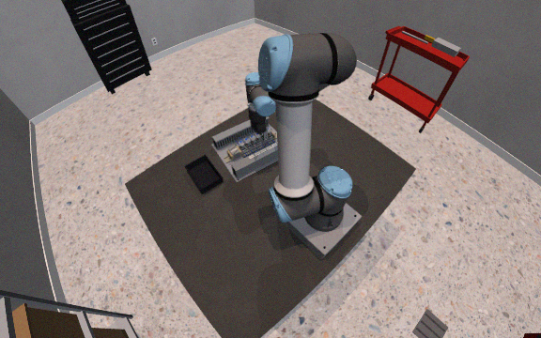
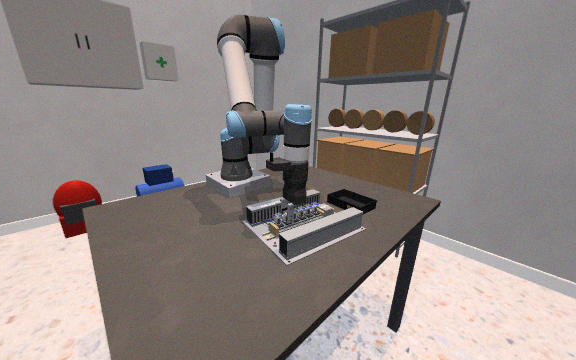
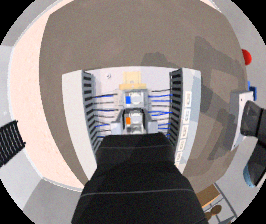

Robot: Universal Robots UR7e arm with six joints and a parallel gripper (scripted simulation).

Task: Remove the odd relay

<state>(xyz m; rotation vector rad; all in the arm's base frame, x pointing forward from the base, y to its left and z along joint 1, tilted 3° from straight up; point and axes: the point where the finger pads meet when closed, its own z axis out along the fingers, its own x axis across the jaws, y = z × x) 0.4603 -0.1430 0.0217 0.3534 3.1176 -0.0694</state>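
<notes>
Right now the relay is 10 mm below my hand. From my hand the other things lie so: black parts tray (50 mm ahead, 330 mm to the left, 40 mm below); relay panel (10 mm ahead, 70 mm to the left, 30 mm below).
</notes>
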